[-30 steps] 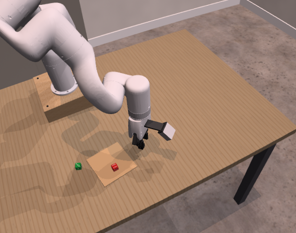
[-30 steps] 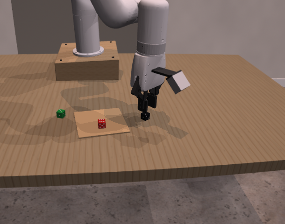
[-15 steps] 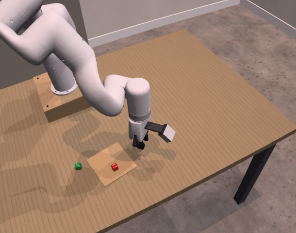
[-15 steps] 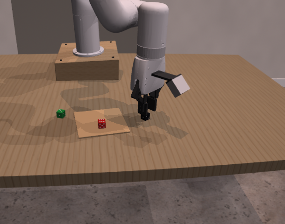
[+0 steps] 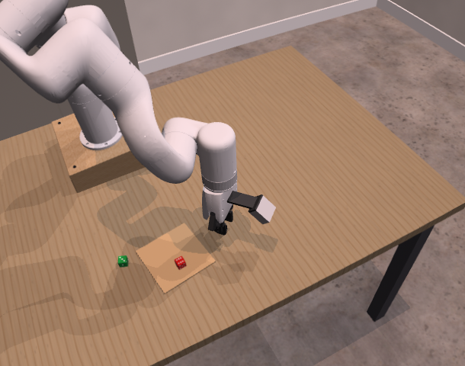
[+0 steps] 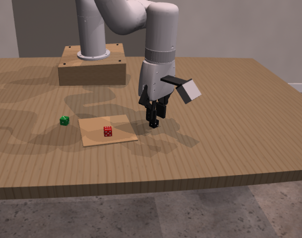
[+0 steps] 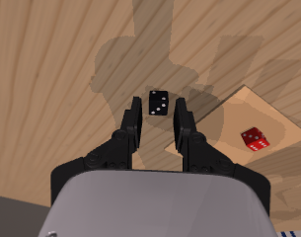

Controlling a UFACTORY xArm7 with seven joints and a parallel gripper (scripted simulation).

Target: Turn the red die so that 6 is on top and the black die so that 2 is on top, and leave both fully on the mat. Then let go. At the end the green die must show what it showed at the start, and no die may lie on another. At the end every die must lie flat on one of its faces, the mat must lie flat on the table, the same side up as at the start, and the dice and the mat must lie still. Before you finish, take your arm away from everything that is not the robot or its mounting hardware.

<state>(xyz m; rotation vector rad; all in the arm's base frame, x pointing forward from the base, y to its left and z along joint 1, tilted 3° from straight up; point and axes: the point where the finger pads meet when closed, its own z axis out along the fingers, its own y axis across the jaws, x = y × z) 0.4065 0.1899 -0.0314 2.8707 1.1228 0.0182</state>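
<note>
The black die lies 40 mm below my hand. Round my hand: red die (130 mm to the right, 40 mm ahead, 30 mm below); tan mat (140 mm to the right, 40 mm below, 10 mm ahead); green die (250 mm to the right, 40 mm below, 20 mm behind).
</note>
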